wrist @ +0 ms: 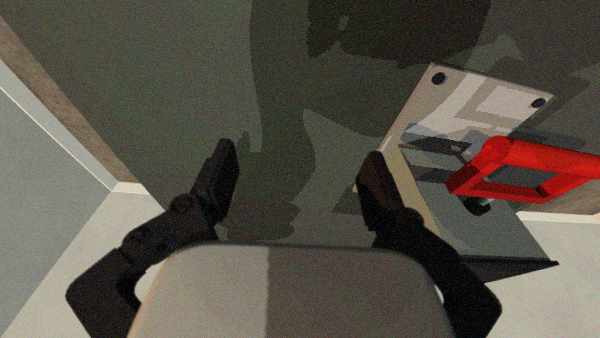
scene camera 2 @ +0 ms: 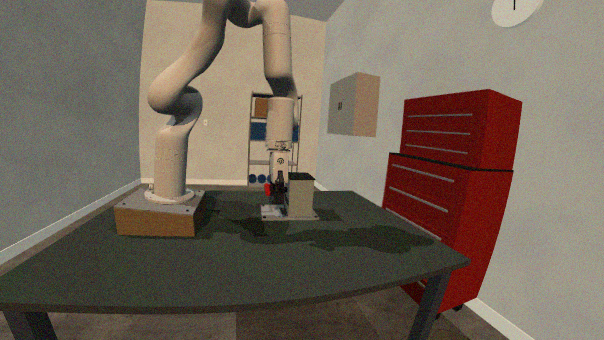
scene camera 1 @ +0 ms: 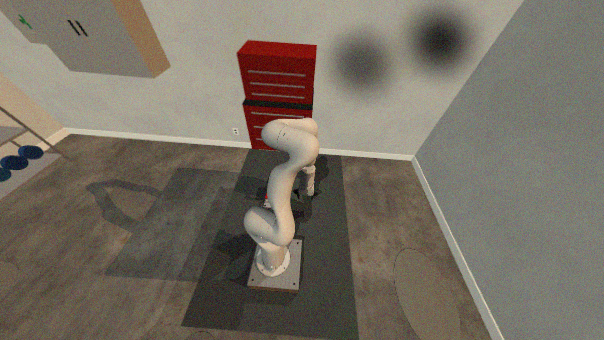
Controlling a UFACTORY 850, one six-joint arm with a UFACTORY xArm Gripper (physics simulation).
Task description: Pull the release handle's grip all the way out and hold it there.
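Note:
The release handle's red grip (scene camera 1: 266,197) (scene camera 2: 268,189) (wrist: 550,157) is a rectangular loop with a thick round bar. In the wrist view it is at the right, beyond the right finger and outside the gap between the fingers. A dark stub shows between it and the housing (scene camera 2: 301,197) (wrist: 480,235), a cream box with a black top on a pale base plate (wrist: 425,100). My gripper (scene camera 1: 306,195) (scene camera 2: 280,192) (wrist: 300,160) is open and empty, low beside the housing. In scene camera 2 it partly hides the grip, which shows at its left edge.
The handle's fixture stands on the dark table (scene camera 2: 240,270). The arm's base block (scene camera 2: 155,221) is at the table's left in scene camera 2. A red tool cabinet (scene camera 1: 280,60) (scene camera 2: 440,130) stands by the wall. A shelf rack and a wall cabinet (scene camera 2: 366,105) are farther back.

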